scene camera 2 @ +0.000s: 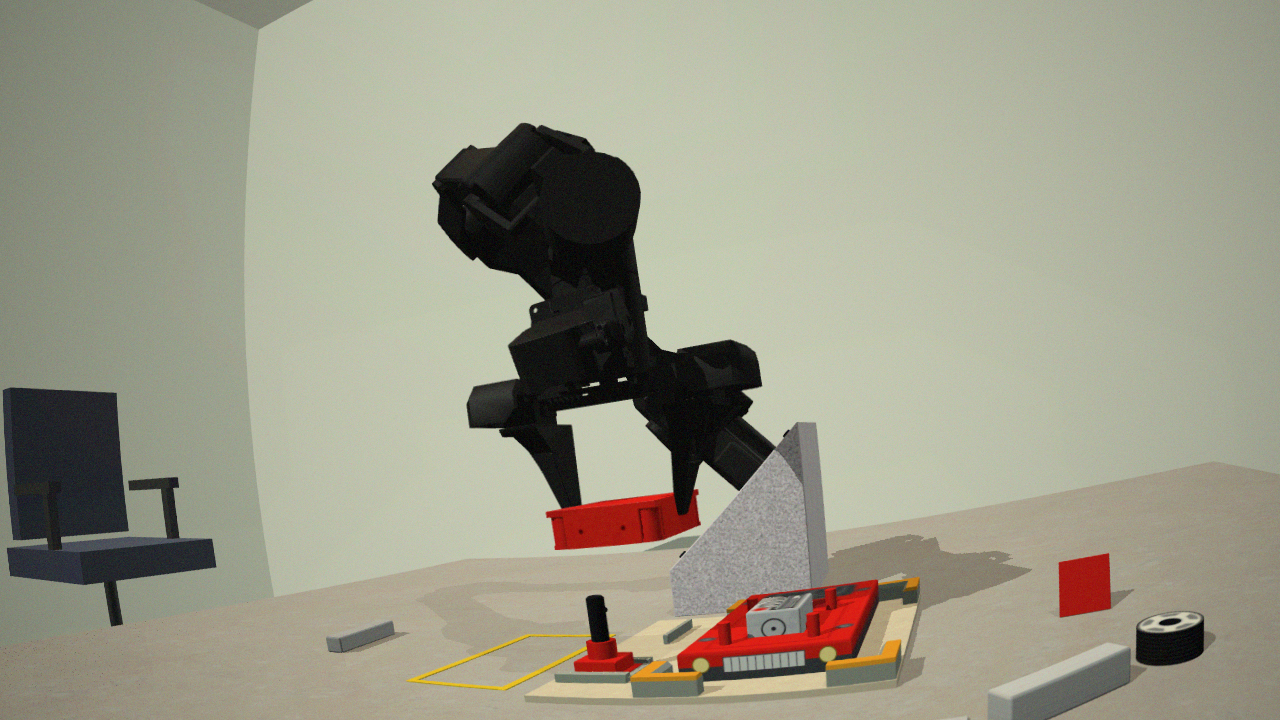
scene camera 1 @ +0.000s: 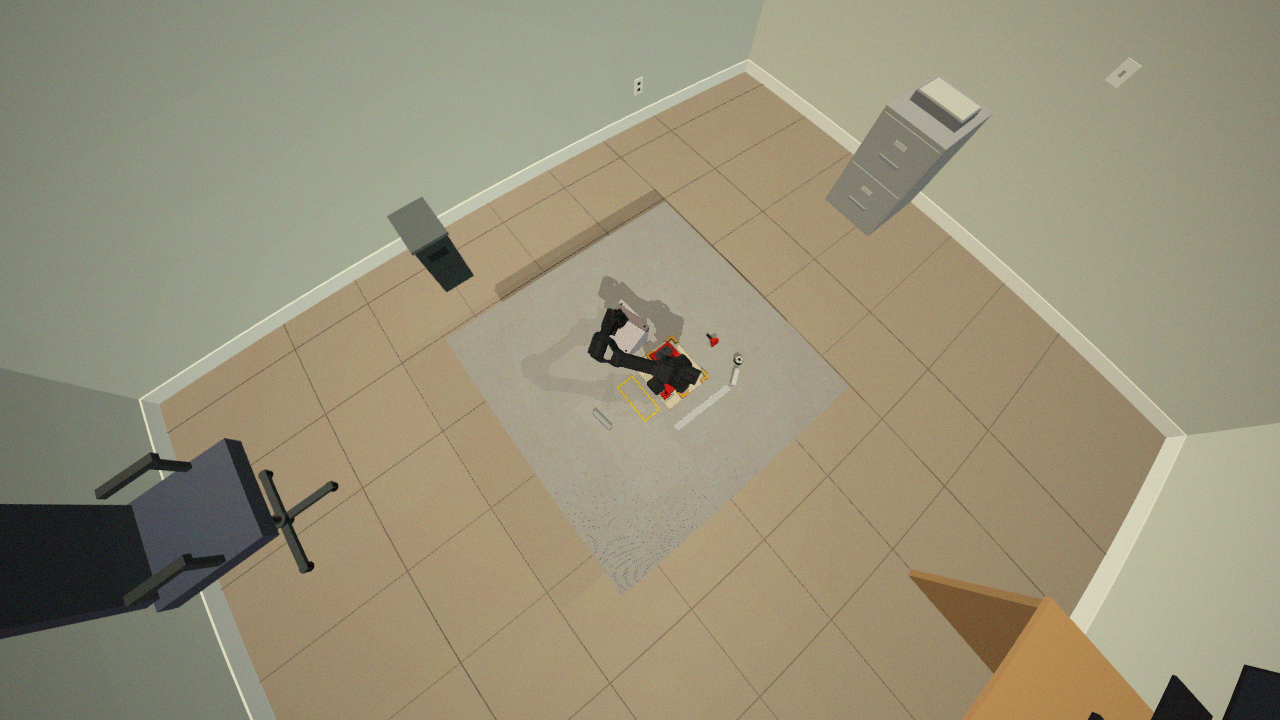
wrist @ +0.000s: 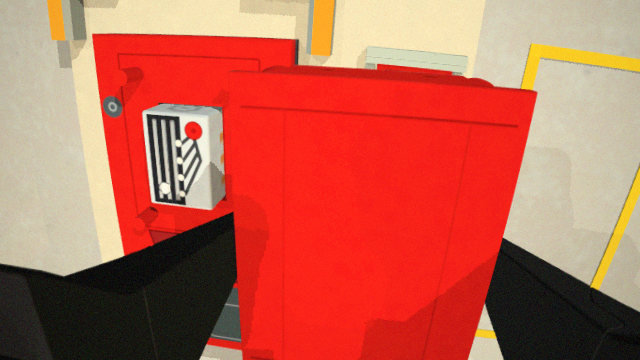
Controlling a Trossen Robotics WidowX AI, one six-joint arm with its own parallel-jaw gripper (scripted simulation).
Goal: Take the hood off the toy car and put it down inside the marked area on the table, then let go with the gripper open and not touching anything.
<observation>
grey engine block: scene camera 2; wrist
same spot on grey engine block: (wrist: pixel 184 144) = (scene camera 2: pixel 769 606)
</observation>
